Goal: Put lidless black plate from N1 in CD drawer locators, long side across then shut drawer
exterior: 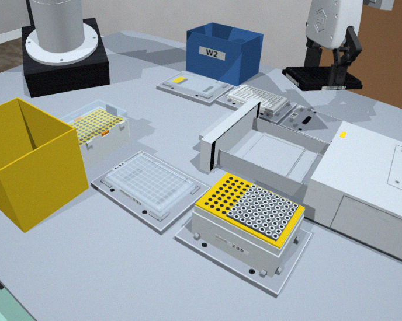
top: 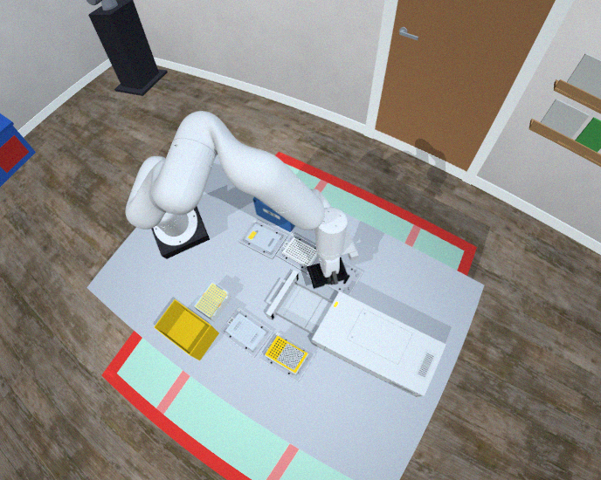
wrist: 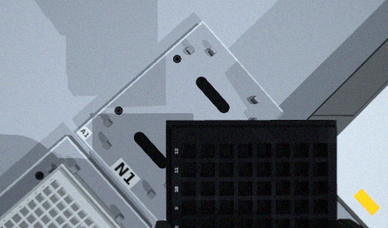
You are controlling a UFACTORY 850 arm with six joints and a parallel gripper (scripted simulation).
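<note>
Right now my hand is 12 cm to the left of the cooler drawer, 12 cm above it and 1 cm past it. Round my hand: white plate: 14 cm below, 14 cm behind, 9 cm to the left; then slotted nest: 15 cm below, 6 cm to the left, 3 cm ahead; then black plate: 1 cm below.
</note>
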